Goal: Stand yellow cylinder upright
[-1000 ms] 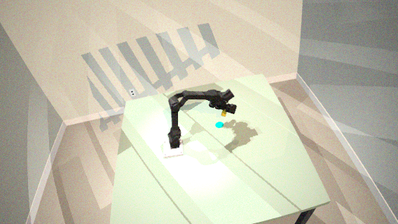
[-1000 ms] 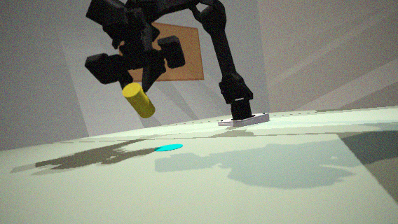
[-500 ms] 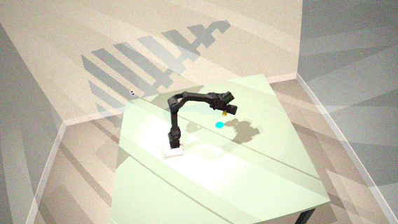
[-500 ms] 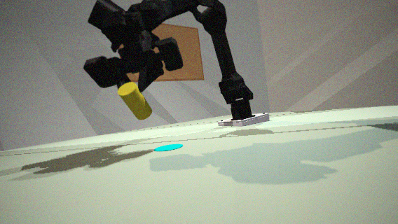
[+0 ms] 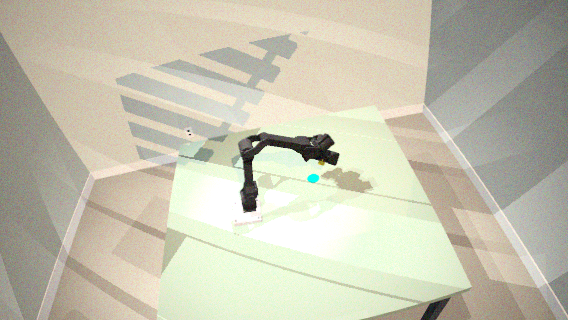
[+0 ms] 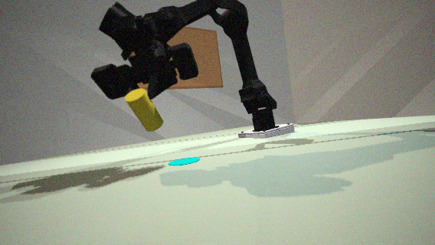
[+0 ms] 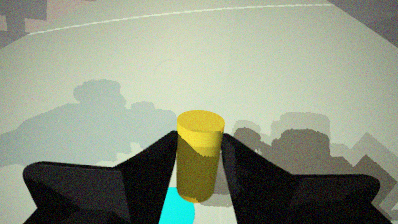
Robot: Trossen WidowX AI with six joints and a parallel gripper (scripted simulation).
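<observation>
The cyan circle lies 70 mm behind my gripper tip, 30 mm to the right of it and 120 mm below it. Also, from my gripper tip: yellow tall cylinder (10 mm behind, 10 mm to the right, 20 mm below).
</observation>
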